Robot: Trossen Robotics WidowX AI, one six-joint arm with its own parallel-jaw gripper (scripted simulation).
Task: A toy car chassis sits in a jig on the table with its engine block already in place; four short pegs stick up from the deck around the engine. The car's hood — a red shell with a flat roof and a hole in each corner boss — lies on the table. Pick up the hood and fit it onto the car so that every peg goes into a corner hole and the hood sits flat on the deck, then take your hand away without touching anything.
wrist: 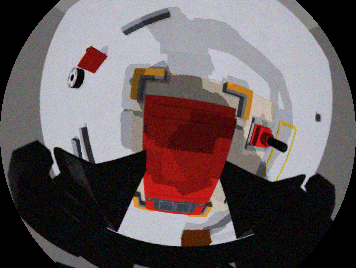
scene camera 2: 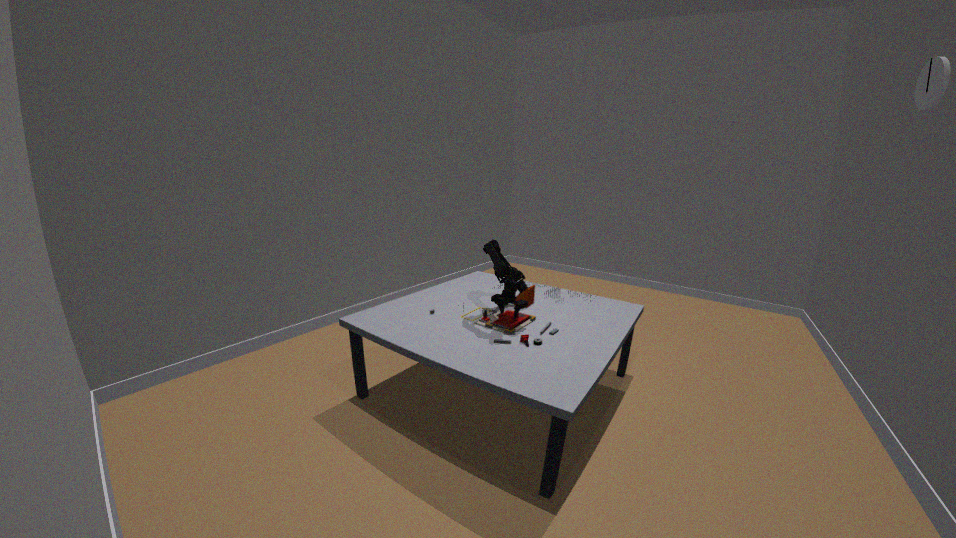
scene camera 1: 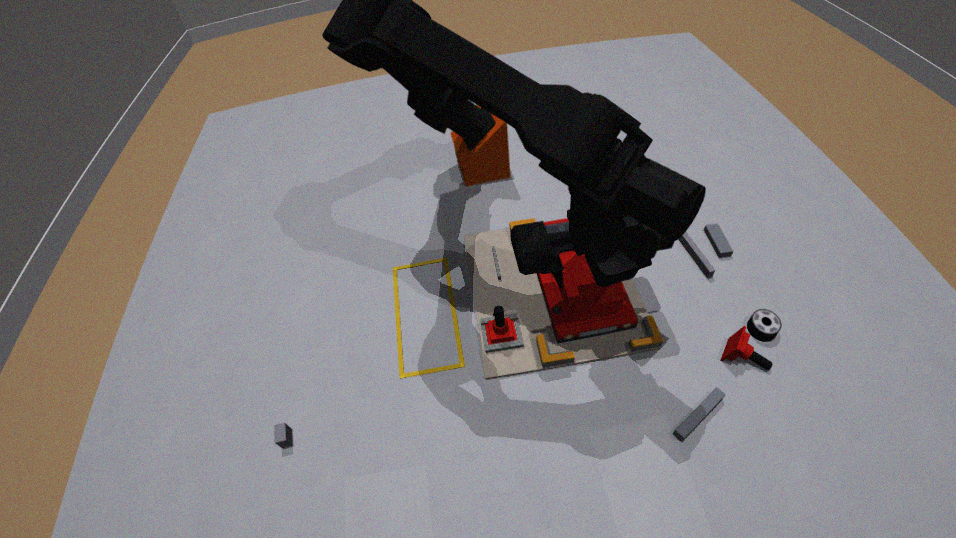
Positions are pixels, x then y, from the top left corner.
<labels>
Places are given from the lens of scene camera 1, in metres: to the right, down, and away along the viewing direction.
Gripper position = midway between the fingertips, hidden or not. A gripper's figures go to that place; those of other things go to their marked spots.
my gripper (scene camera 1: 587,280): 0.14, 0.01, 0.60
red hood (scene camera 1: 583,297): 0.13, 0.04, 0.57
</labels>
